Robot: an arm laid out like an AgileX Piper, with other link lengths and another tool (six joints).
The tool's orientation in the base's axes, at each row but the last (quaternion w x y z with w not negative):
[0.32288, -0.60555, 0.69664, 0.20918]
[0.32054, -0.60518, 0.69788, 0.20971]
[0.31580, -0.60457, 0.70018, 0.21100]
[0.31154, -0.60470, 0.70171, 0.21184]
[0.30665, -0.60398, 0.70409, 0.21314]
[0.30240, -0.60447, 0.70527, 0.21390]
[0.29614, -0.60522, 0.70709, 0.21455]
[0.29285, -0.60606, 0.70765, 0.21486]
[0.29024, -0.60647, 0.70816, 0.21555]
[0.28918, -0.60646, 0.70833, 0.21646]
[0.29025, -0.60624, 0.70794, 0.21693]
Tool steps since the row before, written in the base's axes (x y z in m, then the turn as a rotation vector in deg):
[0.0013, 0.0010, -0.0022, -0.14, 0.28, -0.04]
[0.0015, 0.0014, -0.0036, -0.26, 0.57, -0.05]
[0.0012, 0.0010, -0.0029, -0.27, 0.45, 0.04]
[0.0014, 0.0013, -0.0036, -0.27, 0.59, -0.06]
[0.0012, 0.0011, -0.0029, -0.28, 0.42, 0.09]
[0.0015, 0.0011, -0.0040, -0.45, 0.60, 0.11]
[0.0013, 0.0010, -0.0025, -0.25, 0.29, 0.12]
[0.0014, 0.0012, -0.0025, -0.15, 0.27, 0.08]
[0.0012, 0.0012, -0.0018, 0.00, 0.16, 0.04]
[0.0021, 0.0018, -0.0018, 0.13, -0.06, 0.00]
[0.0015, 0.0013, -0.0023, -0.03, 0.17, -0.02]
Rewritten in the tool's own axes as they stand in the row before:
[0.0008, -0.0009, 0.0025, -0.16, 0.19, 0.19]
[0.0014, -0.0009, 0.0038, -0.35, 0.36, 0.37]
[0.0012, -0.0007, 0.0030, -0.33, 0.34, 0.23]
[0.0015, -0.0009, 0.0037, -0.36, 0.38, 0.39]
[0.0011, -0.0008, 0.0030, -0.34, 0.34, 0.17]
[0.0018, -0.0010, 0.0039, -0.47, 0.54, 0.24]
[0.0008, -0.0010, 0.0027, -0.27, 0.29, 0.06]
[0.0007, -0.0010, 0.0028, -0.24, 0.19, 0.10]
[0.0002, -0.0009, 0.0023, -0.14, 0.03, 0.08]
[-0.0003, -0.0017, 0.0028, 0.03, -0.14, -0.02]
[0.0005, -0.0012, 0.0028, -0.11, 0.06, 0.12]

